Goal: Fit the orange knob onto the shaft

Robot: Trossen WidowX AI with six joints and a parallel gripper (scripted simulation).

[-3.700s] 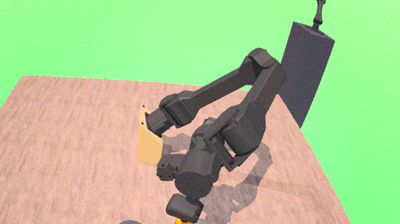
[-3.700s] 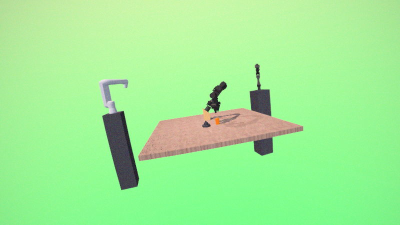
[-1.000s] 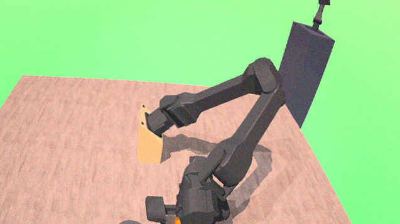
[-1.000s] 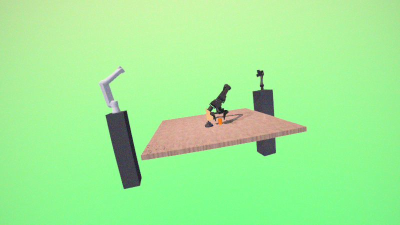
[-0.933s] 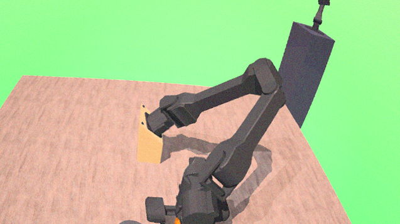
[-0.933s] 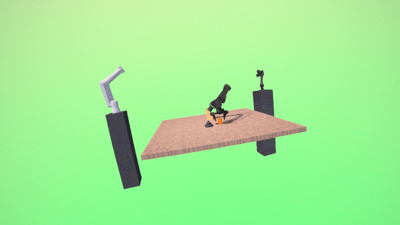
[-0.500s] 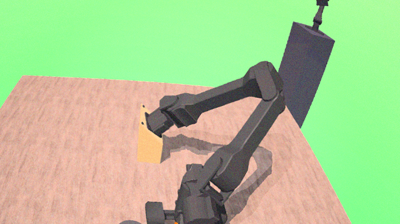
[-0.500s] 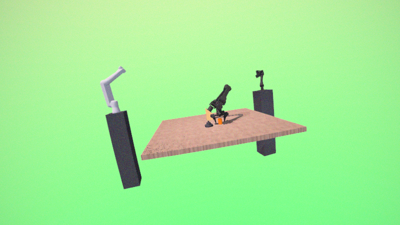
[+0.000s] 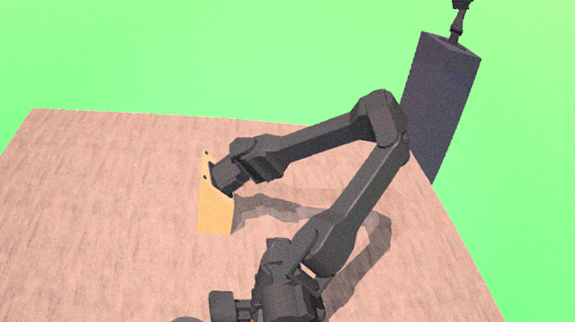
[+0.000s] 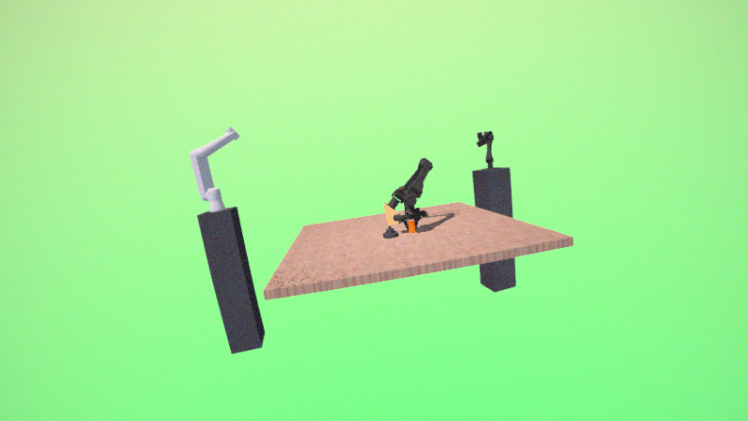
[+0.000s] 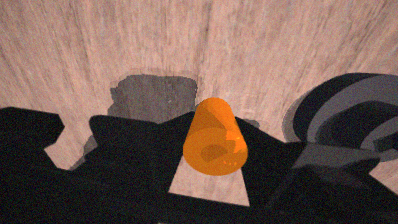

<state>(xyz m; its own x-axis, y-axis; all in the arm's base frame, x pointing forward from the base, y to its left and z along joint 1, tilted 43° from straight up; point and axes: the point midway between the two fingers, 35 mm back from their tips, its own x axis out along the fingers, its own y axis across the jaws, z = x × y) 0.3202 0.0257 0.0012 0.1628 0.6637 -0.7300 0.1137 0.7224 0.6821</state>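
Right now my gripper tip is 13 cm to the left of the dark round pedestal and 2 cm below it. Round my gripper tip: orange knob 2 cm above.
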